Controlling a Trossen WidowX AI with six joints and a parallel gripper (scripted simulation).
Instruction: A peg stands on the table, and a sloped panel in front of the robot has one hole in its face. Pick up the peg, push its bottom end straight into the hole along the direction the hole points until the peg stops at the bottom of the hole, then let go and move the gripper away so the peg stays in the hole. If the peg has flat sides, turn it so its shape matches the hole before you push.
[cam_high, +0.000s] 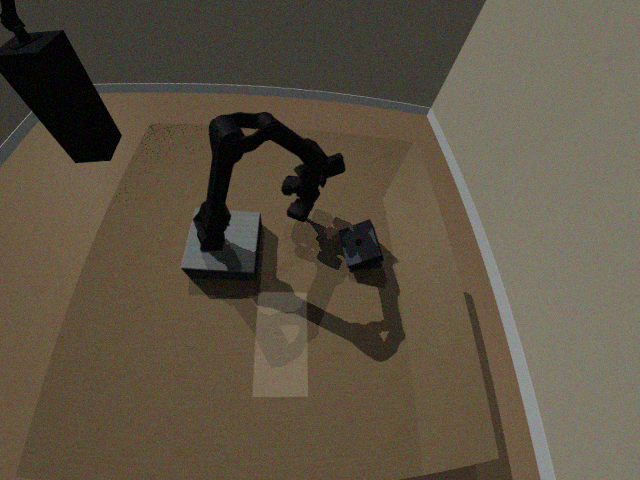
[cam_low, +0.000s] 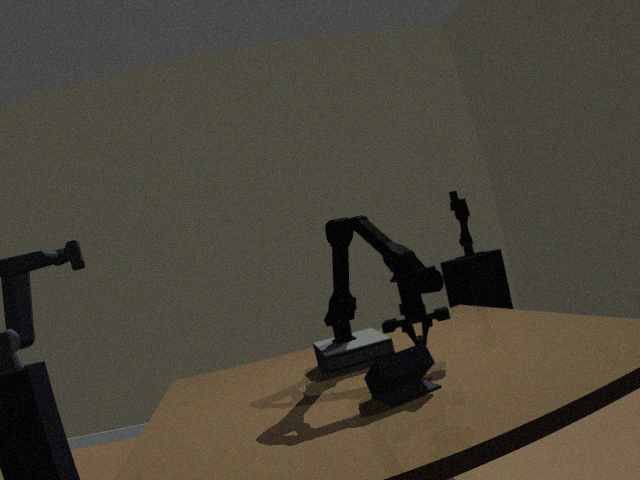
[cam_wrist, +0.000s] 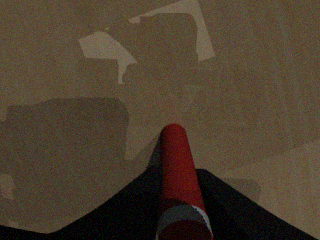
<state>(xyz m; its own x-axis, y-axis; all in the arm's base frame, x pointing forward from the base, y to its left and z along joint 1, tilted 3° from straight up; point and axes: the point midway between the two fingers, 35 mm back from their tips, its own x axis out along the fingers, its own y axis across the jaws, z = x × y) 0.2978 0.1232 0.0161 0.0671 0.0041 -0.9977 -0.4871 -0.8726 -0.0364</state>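
Right now the sloped panel is 16 cm ahead of my gripper tip, 15 cm to the right of it and 1 cm above it. The rest, counted from my gripper tip: red round peg 2 cm above.
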